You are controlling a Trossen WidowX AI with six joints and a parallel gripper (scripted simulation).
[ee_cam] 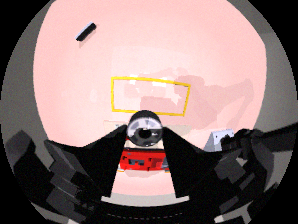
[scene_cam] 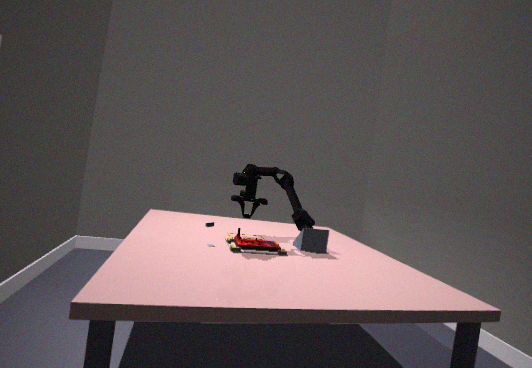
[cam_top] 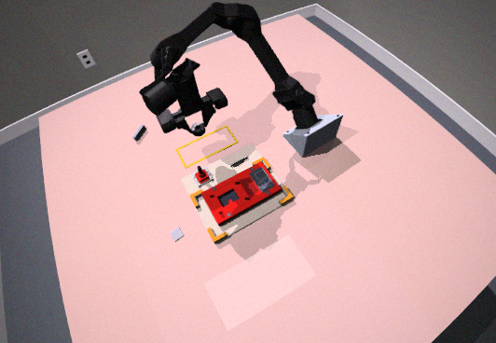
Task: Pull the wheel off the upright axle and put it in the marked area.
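Now: gripper tip 60 mm short of the dark axle, 70 mm to the right of it and 80 mm above it. Also, from my gripper tip: dark bar 140 mm ahead, 210 mm to the right, 100 mm below; then black wheel right at my gripper tip; then grey plate 210 mm ahead, 180 mm to the left, 110 mm below.
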